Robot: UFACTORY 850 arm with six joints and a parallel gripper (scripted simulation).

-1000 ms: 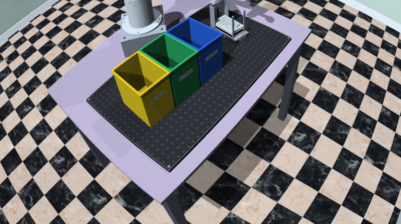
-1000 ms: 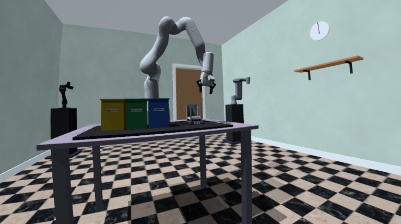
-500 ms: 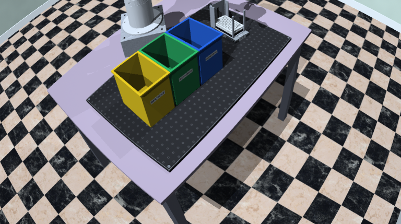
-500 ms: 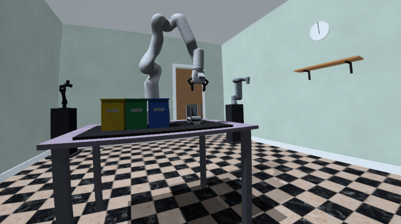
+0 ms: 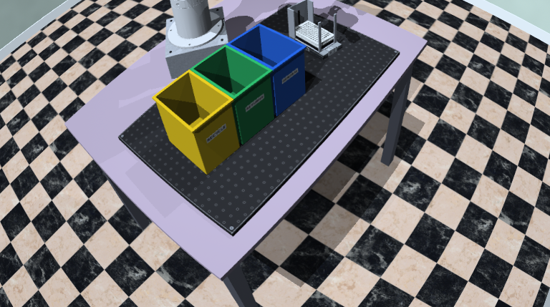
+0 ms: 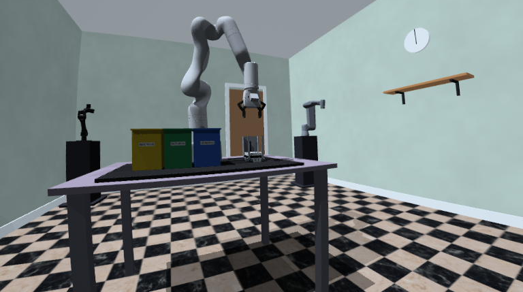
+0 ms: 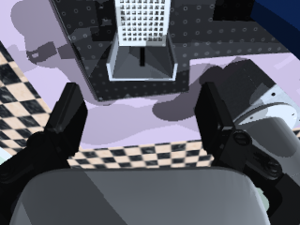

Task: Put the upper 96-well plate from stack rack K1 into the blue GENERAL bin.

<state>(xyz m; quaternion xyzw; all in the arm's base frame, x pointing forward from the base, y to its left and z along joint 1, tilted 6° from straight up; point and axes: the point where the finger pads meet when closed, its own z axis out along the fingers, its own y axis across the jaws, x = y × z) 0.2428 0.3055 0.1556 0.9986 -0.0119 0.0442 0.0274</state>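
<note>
My gripper is now 22 cm above the white 96-well plate. From my hand the other things lie so: blue bin: 27 cm to the right, 17 cm below, 7 cm ahead; then green bin: 40 cm to the right, 17 cm below, 8 cm ahead; then dark plate: 23 cm below.
</note>
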